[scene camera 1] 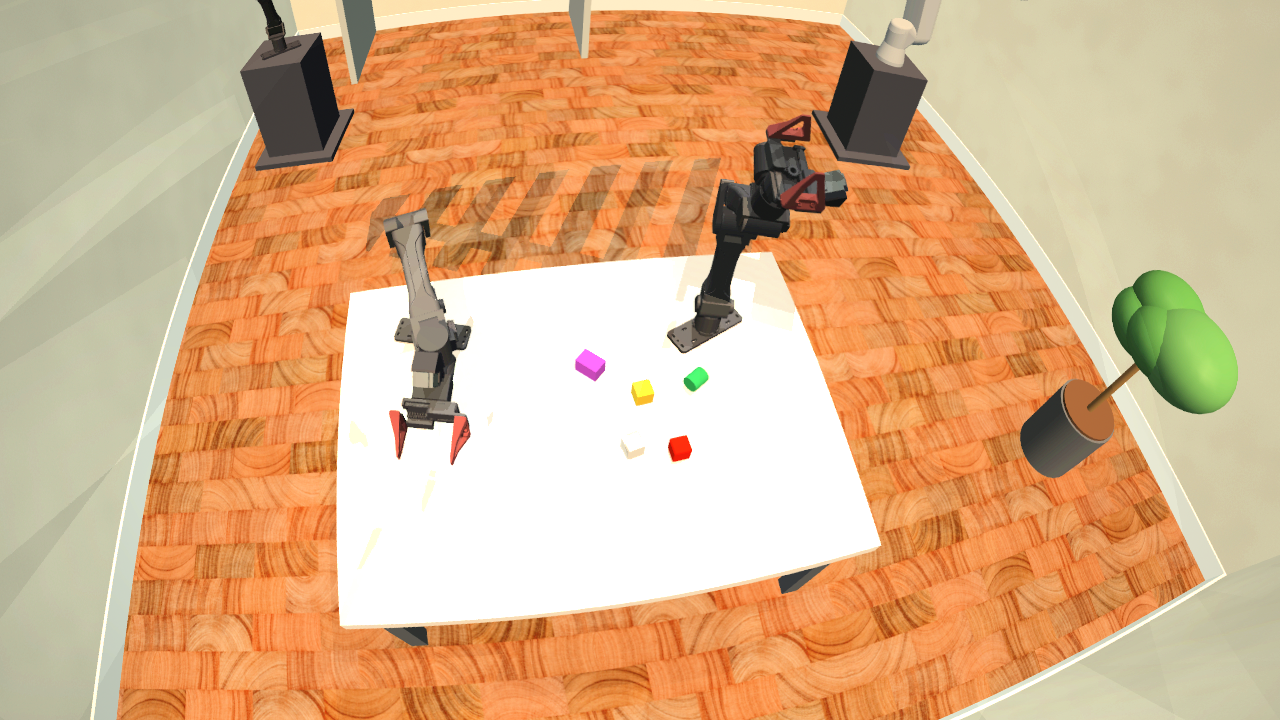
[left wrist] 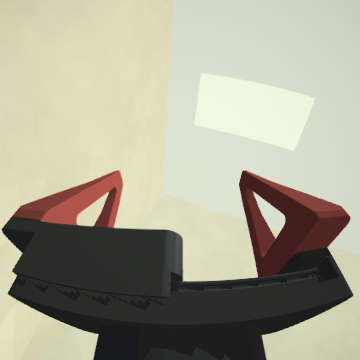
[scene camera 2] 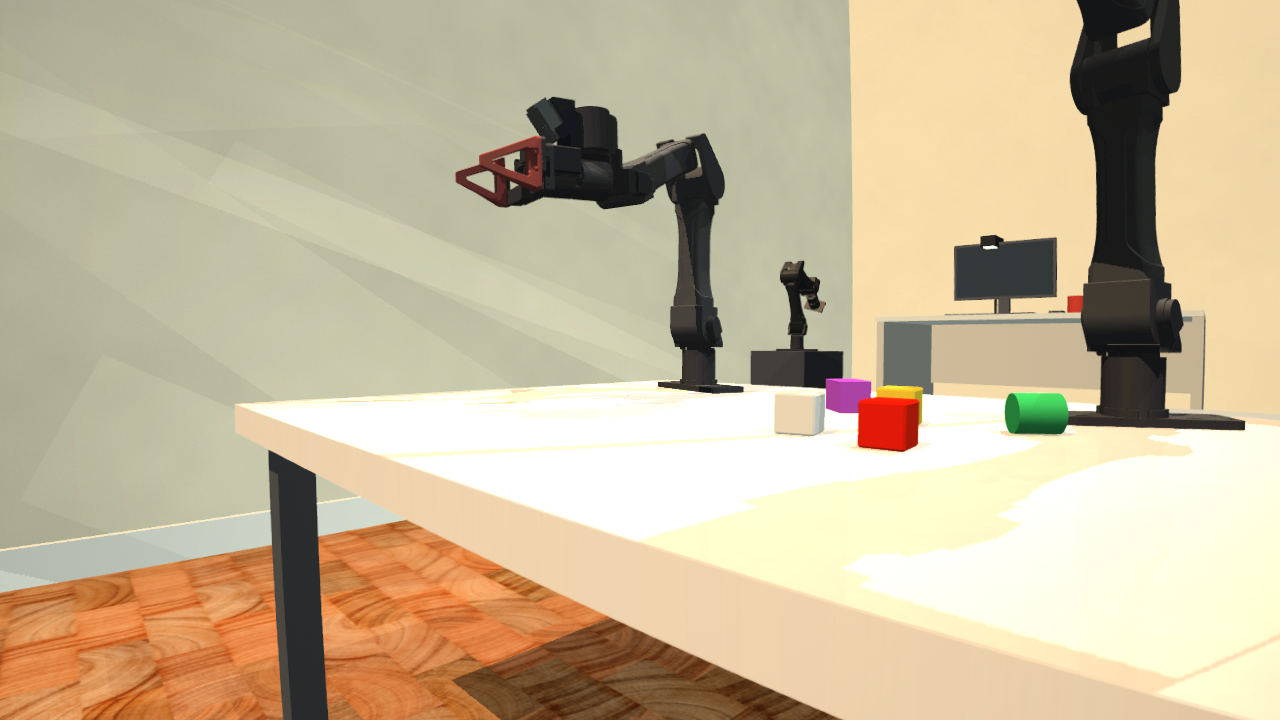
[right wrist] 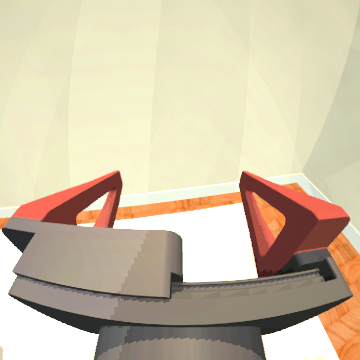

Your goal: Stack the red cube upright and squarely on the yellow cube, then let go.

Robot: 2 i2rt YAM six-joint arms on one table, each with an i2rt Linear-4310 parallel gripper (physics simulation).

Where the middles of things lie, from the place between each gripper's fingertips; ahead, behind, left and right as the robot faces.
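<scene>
The red cube (scene camera 2: pixel 892 424) has my left hand 78 cm above it, 5 cm short of it and 8 cm to the left of it. Counting from that same left hand, the green cylinder (scene camera 2: pixel 1025 413) is 78 cm below, 2 cm to the right and 13 cm behind, whereas the white cube (scene camera 2: pixel 796 412) is 78 cm below, 4 cm ahead and 18 cm to the right. The purple block (scene camera 2: pixel 842 395) is well below my left hand, a good way behind it and far to the right of it.
As for the red cube and my right gripper, the gripper is 290 mm above it, 490 mm to the right of it and 160 mm past it. The purple block is far below my right hand, well behind it and far to the left of it. Measured from my right hand, the white cube is 290 mm below, 390 mm to the left and 170 mm behind, and the green cylinder is 290 mm below, 550 mm to the left and 330 mm behind.
</scene>
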